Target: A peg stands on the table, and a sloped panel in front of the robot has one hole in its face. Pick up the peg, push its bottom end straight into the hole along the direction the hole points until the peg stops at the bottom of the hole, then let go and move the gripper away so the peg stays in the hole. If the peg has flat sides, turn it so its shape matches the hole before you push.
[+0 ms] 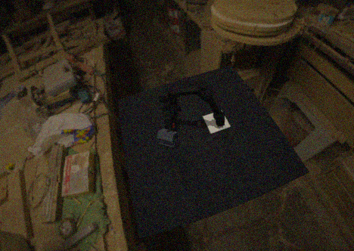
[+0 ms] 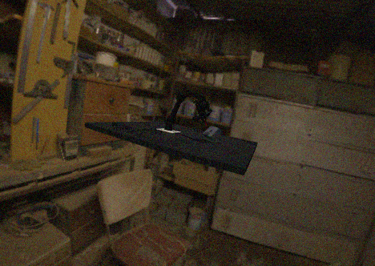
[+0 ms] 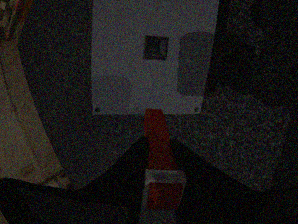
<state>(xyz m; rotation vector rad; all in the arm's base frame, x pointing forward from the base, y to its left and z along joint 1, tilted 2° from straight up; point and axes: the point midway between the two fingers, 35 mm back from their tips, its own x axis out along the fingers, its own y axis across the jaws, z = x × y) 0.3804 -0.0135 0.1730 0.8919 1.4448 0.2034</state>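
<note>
My gripper tip is now 7 cm short of the grey sloped panel, 5 cm to the right of it and 8 cm above it. Round my gripper tip: red peg: 1 cm to the right, 1 cm above.
</note>
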